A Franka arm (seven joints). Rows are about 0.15 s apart.
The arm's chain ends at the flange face. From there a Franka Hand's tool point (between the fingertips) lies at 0.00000 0.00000 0.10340 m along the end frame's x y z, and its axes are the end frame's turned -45 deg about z.
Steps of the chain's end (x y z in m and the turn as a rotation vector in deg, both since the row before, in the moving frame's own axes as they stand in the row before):
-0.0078, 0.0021, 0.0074, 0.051, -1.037, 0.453
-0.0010, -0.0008, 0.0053, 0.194, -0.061, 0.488
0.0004, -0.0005, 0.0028, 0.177, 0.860, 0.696
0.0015, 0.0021, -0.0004, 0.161, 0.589, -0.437
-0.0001, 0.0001, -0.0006, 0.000, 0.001, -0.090
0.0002, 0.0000, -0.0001, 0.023, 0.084, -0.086
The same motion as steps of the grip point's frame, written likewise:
-0.0083, -0.0054, 0.0074, 0.769, -0.697, 0.453
0.0000, -0.0016, 0.0053, 0.180, 0.094, 0.488
0.0020, 0.0008, 0.0028, -0.483, 0.733, 0.696
0.0005, 0.0031, -0.0004, -0.303, 0.530, -0.437
-0.0001, 0.0000, -0.0006, -0.001, 0.001, -0.090
0.0003, 0.0002, -0.0001, -0.043, 0.076, -0.086

